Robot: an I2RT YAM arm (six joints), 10 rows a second.
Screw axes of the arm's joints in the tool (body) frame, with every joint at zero. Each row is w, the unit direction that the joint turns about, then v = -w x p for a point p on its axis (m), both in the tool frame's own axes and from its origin. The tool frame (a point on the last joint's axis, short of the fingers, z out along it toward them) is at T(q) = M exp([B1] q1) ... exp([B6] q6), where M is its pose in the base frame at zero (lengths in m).
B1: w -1 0 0 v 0 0.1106 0
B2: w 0 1 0 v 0.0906 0 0.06
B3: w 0 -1 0 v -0.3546 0 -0.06
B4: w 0 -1 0 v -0.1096 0 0
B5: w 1 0 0 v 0 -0.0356 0
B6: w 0 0 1 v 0 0 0
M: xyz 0.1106 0 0.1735 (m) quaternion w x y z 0.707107 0 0.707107 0
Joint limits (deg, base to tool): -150..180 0..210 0..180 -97..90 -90..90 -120..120
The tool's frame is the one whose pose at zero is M.
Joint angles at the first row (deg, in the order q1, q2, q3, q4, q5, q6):
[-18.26, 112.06, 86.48, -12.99, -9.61, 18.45]
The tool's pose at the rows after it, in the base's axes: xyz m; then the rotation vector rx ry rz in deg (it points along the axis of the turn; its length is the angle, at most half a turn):
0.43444 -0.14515 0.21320 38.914 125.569 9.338
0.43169 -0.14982 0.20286 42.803 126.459 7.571
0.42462 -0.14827 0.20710 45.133 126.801 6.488
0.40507 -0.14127 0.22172 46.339 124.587 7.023
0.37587 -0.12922 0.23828 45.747 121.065 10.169
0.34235 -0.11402 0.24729 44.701 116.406 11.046
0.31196 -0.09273 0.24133 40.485 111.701 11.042
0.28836 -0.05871 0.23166 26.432 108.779 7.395
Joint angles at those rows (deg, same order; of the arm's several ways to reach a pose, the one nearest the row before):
[-19.11, 115.35, 86.36, -12.68, -8.18, 19.00]
[-19.62, 116.08, 85.66, -13.19, -6.15, 20.42]
[-19.62, 114.49, 84.67, -14.81, -4.72, 21.54]
[-19.60, 108.92, 79.76, -13.75, -4.50, 23.17]
[-19.55, 100.75, 72.00, -10.63, -6.47, 24.91]
[-19.05, 91.70, 62.30, -5.16, -6.35, 26.31]
[-17.15, 83.67, 50.91, 4.13, -5.46, 25.94]
[-11.94, 76.93, 40.25, 14.81, -3.61, 17.81]

